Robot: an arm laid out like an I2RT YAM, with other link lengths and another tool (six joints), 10 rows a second.
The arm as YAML. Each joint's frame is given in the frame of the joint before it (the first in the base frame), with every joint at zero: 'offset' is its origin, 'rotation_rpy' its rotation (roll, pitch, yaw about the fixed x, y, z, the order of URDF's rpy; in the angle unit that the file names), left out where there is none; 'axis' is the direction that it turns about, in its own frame. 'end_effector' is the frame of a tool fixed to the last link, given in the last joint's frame.
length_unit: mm
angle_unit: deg
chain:
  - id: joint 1
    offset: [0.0, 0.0, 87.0]
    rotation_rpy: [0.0, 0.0, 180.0]
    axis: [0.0, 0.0, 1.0]
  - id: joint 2
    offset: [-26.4, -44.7, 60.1]
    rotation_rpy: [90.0, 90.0, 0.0]
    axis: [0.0, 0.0, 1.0]
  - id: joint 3
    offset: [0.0, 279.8, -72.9]
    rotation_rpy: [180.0, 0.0, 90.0]
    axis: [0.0, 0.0, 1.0]
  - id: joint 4
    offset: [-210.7, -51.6, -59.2]
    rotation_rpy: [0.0, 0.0, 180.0]
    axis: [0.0, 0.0, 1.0]
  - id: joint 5
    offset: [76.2, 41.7, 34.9]
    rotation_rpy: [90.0, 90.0, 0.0]
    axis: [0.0, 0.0, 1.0]
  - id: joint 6
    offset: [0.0, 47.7, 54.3]
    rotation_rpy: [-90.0, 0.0, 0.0]
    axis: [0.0, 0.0, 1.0]
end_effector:
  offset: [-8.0, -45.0, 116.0]
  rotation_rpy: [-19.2, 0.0, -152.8]
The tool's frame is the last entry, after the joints.
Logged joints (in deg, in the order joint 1, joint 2, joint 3, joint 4, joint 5, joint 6), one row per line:
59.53, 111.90, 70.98, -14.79, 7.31, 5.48
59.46, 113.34, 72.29, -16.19, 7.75, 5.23
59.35, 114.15, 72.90, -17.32, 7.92, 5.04
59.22, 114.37, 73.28, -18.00, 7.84, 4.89
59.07, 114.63, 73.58, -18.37, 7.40, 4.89
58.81, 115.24, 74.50, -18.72, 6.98, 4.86
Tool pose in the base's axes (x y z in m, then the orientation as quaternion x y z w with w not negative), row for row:
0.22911, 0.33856, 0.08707, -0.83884, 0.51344, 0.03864, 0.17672
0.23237, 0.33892, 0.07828, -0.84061, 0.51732, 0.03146, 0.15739
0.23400, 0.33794, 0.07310, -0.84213, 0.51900, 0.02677, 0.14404
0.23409, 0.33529, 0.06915, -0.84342, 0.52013, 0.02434, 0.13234
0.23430, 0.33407, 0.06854, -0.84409, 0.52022, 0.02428, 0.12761
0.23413, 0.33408, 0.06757, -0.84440, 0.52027, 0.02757, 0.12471
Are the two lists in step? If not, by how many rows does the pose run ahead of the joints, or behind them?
The pose runs 1 row behind the joints: the pose in row i belongs to the joints in row i - 1.
